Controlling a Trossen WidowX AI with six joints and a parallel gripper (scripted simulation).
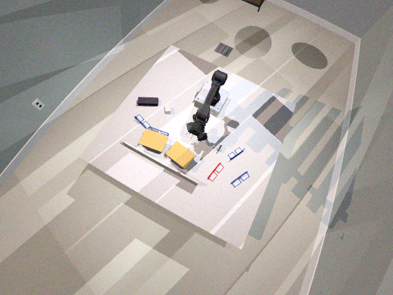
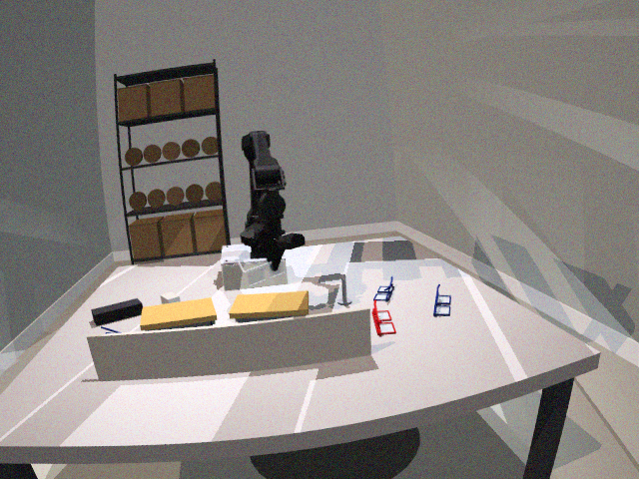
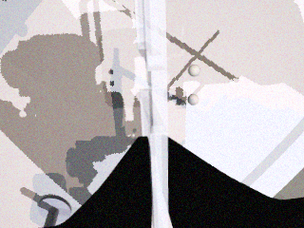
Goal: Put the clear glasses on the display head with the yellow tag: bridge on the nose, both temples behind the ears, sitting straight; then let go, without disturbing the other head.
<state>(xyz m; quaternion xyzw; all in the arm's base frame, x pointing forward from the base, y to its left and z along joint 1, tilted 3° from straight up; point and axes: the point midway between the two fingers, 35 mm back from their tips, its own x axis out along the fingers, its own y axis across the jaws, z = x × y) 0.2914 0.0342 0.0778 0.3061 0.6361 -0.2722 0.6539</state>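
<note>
Now: gripper tip 20 mm past the metal post, 190 mm to the right of it and 100 mm above it. From my gripper tip the other things lie so: long white panel: 320 mm ahead, 120 mm to the right, 70 mm below; then cream cube: 90 mm behind, 320 mm to the right, 100 mm below; then dark box: 70 mm behind, 490 mm to the right, 100 mm below.
</note>
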